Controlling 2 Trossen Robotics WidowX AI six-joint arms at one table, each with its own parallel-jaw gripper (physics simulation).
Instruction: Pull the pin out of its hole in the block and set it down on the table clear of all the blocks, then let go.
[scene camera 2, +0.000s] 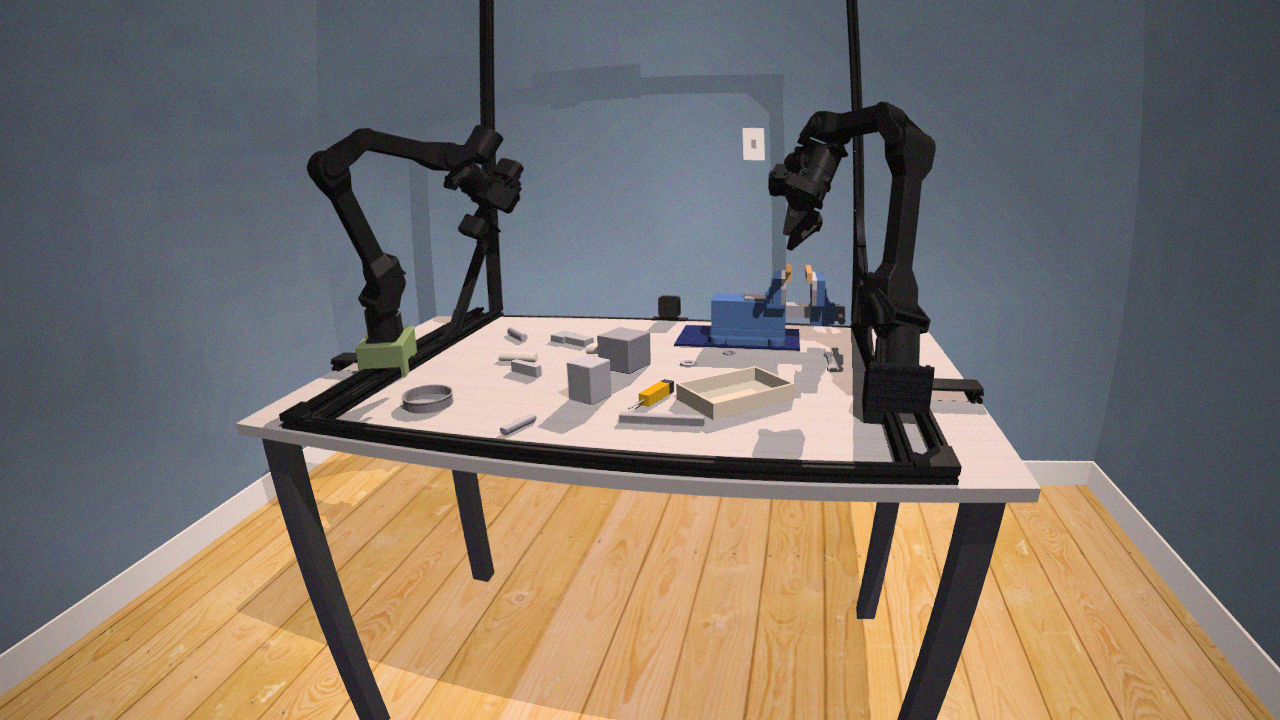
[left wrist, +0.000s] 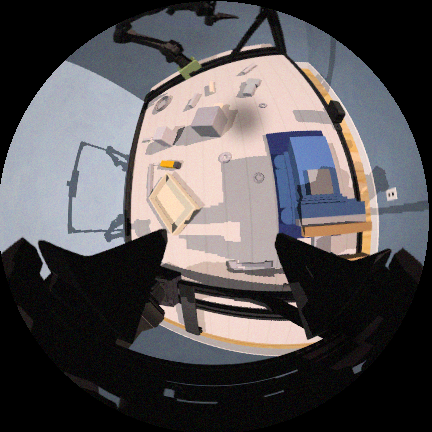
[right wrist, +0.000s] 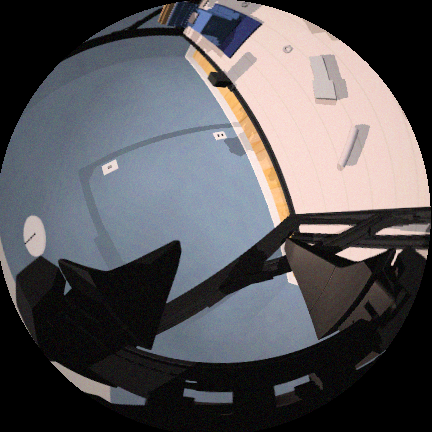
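Pixels of known places: left gripper, between the fingertips: (scene camera 2: 787, 242) (left wrist: 222, 237); right gripper, between the fingertips: (scene camera 2: 508, 215) (right wrist: 234, 245); left arm's base, origin of its link: (scene camera 2: 898, 369) (left wrist: 155, 290); right arm's base, origin of its link: (scene camera 2: 385, 336) (left wrist: 185, 63).
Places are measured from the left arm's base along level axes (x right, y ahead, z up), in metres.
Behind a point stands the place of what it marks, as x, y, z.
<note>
A larger grey block (scene camera 2: 623, 350) @(0.097, 0.460, -0.028) (left wrist: 209, 121) @(0.154, 0.442, -0.009) stands near the table's middle. A short beige pin end (scene camera 2: 590, 348) @(0.142, 0.538, -0.042) shows at its left side in the scene view; its hole is hidden. A smaller grey block (scene camera 2: 588, 379) @(-0.056, 0.464, -0.029) (left wrist: 164, 136) @(-0.008, 0.457, -0.021) stands in front of it. A loose beige dowel (scene camera 2: 517, 357) @(0.116, 0.677, -0.060) (left wrist: 210, 88) @(0.128, 0.659, -0.053) lies to the left. My left gripper (scene camera 2: 796, 241) @(0.250, 0.194, 0.147) (left wrist: 222, 237) @(0.250, 0.194, 0.147) is open and empty, high near the blue vise, well to the right of both blocks. My right gripper (scene camera 2: 490, 214) @(0.338, 0.799, 0.191) (right wrist: 234, 245) @(0.338, 0.799, 0.191) is open and empty, high at the back left, facing the wall.
The blue vise (scene camera 2: 748, 319) @(0.328, 0.276, -0.020) (left wrist: 312, 155) @(0.359, 0.314, 0.016) stands on a dark blue mat (scene camera 2: 689, 337) @(0.328, 0.397, -0.064). A wooden tray (scene camera 2: 735, 406) @(-0.048, 0.243, -0.056), an orange-handled tool (scene camera 2: 656, 393) @(-0.022, 0.368, -0.055) and a grey bar (scene camera 2: 662, 420) @(-0.106, 0.336, -0.063) lie at the front. A grey ring (scene camera 2: 426, 399) @(-0.113, 0.736, -0.067) and rod (scene camera 2: 519, 424) @(-0.174, 0.525, -0.061) lie toward the left.
</note>
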